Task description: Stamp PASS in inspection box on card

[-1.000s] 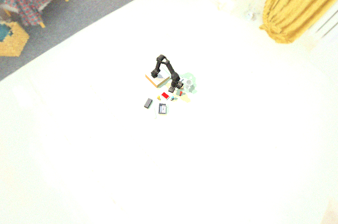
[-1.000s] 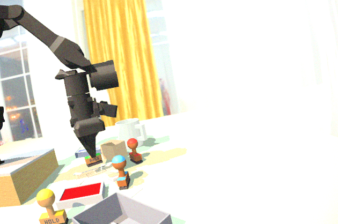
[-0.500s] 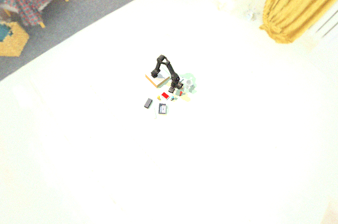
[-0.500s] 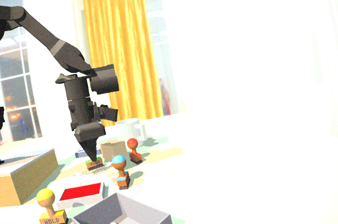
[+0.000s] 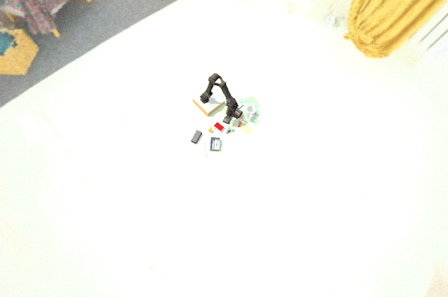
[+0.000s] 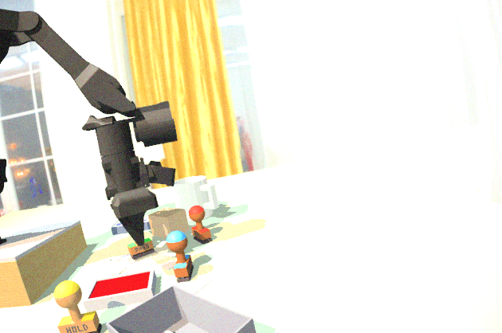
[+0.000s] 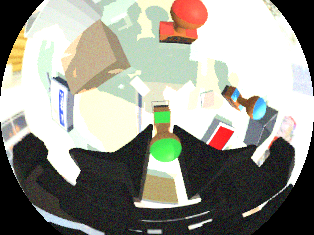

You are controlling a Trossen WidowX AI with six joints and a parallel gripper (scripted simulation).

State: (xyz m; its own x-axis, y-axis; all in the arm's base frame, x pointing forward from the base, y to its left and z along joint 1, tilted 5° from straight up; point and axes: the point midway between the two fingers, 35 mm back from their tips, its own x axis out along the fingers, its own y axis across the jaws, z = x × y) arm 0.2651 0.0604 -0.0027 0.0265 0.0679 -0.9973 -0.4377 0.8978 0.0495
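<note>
Now: the green-topped pass stamp right at my gripper tip. Also, from my gripper tip: pale paper card 30 mm below; then red-knobbed stamp 100 mm ahead, 40 mm to the left, 10 mm below; then cardboard box 100 mm to the left, 30 mm ahead.
</note>
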